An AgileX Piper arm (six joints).
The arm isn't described. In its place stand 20 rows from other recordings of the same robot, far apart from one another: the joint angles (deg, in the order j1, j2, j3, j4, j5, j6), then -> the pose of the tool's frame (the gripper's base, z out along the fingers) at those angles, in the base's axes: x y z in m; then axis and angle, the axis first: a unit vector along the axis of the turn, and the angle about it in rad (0 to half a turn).
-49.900 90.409 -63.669 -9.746 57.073 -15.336 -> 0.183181 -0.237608 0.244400 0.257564 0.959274 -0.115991 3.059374
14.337 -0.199 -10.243 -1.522 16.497 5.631 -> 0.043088 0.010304 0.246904 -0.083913 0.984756 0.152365 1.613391
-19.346 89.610 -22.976 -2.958 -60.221 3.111 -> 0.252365 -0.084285 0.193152 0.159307 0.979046 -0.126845 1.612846
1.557 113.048 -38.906 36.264 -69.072 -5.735 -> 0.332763 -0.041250 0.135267 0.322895 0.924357 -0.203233 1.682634
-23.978 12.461 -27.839 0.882 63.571 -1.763 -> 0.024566 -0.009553 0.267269 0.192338 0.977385 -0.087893 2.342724
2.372 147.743 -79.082 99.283 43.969 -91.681 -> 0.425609 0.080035 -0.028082 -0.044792 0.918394 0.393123 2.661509
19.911 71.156 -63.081 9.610 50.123 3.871 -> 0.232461 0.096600 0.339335 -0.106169 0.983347 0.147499 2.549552
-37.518 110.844 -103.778 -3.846 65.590 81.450 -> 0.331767 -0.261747 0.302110 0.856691 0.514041 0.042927 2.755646
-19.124 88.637 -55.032 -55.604 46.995 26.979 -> 0.264547 -0.149851 0.242752 0.093412 0.923006 -0.373275 2.867765
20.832 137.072 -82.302 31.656 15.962 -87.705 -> 0.417817 0.173033 0.029256 -0.641703 0.766940 -0.004355 2.657872
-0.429 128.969 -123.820 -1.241 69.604 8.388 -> 0.489893 -0.005515 0.254235 0.074910 0.997189 0.001590 2.787658
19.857 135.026 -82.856 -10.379 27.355 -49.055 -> 0.414919 0.141837 0.039082 -0.623607 0.777137 -0.084684 2.907825
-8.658 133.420 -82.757 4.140 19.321 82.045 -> 0.446825 -0.065840 0.055170 0.725262 0.672701 0.146521 2.815875
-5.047 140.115 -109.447 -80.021 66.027 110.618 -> 0.494905 -0.125919 0.156640 0.567567 0.715615 -0.407140 2.190456
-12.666 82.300 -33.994 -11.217 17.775 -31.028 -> 0.235252 -0.058408 0.172758 -0.240805 0.959817 -0.144096 2.715931
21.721 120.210 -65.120 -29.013 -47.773 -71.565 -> 0.394467 0.192325 0.160263 -0.861766 0.377677 -0.338703 1.815906
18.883 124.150 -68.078 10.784 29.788 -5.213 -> 0.357006 0.131052 0.064421 -0.131626 0.989343 0.062254 2.996629
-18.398 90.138 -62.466 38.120 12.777 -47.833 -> 0.340702 -0.100231 0.280103 0.032257 0.997095 -0.069005 2.145824
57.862 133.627 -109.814 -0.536 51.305 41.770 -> 0.265575 0.421491 0.155129 -0.141021 0.981424 0.130073 2.912084
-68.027 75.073 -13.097 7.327 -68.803 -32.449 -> 0.067843 -0.197064 0.225819 0.285191 0.661929 -0.693193 2.139513
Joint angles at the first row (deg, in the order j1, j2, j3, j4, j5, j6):
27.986 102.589 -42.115 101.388 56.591 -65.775
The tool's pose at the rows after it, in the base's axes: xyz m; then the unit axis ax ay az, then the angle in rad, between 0 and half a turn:
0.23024 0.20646 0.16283 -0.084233 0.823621 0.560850 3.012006
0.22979 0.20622 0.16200 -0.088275 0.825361 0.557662 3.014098
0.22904 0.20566 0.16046 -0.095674 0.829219 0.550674 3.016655
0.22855 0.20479 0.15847 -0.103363 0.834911 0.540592 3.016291
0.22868 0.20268 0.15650 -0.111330 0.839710 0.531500 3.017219
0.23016 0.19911 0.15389 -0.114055 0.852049 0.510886 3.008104
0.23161 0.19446 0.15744 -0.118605 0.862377 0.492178 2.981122
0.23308 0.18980 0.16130 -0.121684 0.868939 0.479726 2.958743
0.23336 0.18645 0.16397 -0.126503 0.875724 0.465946 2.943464
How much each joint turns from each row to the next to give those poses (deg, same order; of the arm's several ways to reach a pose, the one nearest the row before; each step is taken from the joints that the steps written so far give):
0.000 0.000 0.001 -0.166 -0.273 0.000
-0.001 0.037 -0.001 -0.600 -0.166 -0.017
0.002 0.026 0.000 -1.156 -0.477 0.001
0.000 -0.001 0.001 -1.313 -0.895 0.000
-0.327 0.044 -0.001 -1.570 -0.537 0.000
-0.372 -0.267 0.001 -2.044 -2.297 0.744
-0.490 -1.482 0.000 -2.193 -2.431 1.054
-0.648 -1.292 -0.001 -1.834 -1.492 0.887
-0.292 -1.084 0.001 -2.064 -1.505 1.094

